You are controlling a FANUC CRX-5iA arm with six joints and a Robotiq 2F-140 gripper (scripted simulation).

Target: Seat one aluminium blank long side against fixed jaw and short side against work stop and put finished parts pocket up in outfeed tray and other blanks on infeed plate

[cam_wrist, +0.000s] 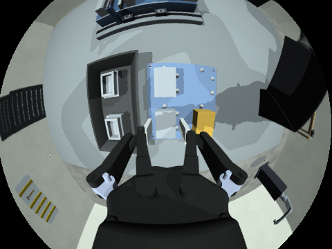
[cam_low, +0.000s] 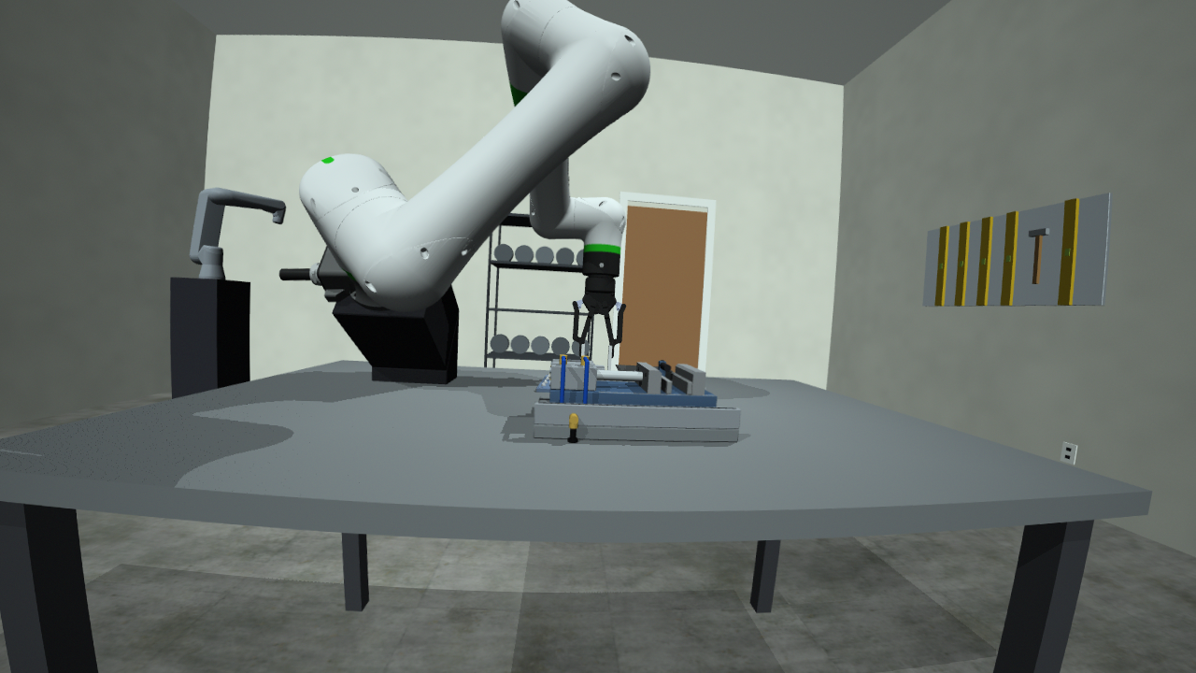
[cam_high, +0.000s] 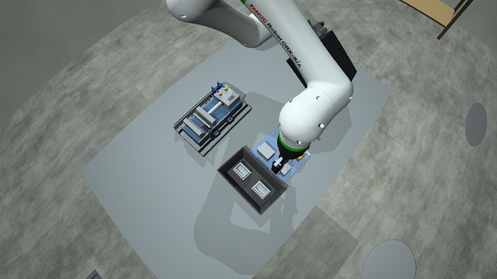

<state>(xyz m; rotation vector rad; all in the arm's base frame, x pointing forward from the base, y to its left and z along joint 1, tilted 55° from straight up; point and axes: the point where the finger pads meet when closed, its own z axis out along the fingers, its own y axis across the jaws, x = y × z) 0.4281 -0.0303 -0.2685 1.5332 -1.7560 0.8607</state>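
Right now the aluminium blank is 40 mm below my hand. The rest, counted from my hand: brass blank 90 mm behind, 10 mm to the left, 40 mm below; vise 10 mm ahead, 360 mm to the right, 20 mm below.
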